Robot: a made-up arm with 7 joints.
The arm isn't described. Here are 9 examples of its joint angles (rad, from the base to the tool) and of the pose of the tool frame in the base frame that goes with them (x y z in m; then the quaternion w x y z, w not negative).
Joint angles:
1: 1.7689 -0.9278 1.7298 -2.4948 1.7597 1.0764 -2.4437
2: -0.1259 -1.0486 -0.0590 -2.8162 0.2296 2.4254 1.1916
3: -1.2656 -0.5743 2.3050 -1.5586 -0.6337 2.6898 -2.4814
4: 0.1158 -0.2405 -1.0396 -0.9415 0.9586 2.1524 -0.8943
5: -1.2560 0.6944 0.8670 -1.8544 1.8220 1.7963 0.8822
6: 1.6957 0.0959 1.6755 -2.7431 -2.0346 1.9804 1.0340
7: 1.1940 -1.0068 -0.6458 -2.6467 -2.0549 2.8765 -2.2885
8: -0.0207 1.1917 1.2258 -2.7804 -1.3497 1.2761 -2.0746
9: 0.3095 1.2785 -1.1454 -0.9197 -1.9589 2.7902 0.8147
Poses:
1: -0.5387 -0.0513 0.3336 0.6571 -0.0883 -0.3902 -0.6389
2: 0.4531 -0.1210 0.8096 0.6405 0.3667 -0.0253 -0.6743
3: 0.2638 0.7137 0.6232 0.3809 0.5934 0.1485 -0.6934
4: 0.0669 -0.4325 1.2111 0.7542 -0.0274 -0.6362 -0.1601
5: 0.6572 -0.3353 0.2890 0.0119 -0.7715 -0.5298 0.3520
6: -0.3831 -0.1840 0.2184 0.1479 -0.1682 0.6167 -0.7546
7: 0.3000 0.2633 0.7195 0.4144 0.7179 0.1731 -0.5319
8: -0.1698 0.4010 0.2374 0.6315 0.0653 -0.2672 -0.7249
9: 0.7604 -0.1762 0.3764 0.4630 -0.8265 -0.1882 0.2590
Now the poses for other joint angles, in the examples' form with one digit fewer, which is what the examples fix.
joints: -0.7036 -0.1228 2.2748 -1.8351 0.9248 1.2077 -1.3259
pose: 0.031 0.696 0.631 0.177 0.154 0.378 0.896
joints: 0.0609 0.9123 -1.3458 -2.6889 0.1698 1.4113 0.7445
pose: -0.087 -0.485 0.251 0.107 0.068 -0.671 0.731
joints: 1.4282 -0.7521 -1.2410 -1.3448 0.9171 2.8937 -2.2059
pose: 0.518 -0.393 0.935 0.656 -0.120 -0.741 0.082
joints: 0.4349 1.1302 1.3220 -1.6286 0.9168 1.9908 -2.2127
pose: 0.119 0.759 0.415 0.131 0.690 -0.069 0.708
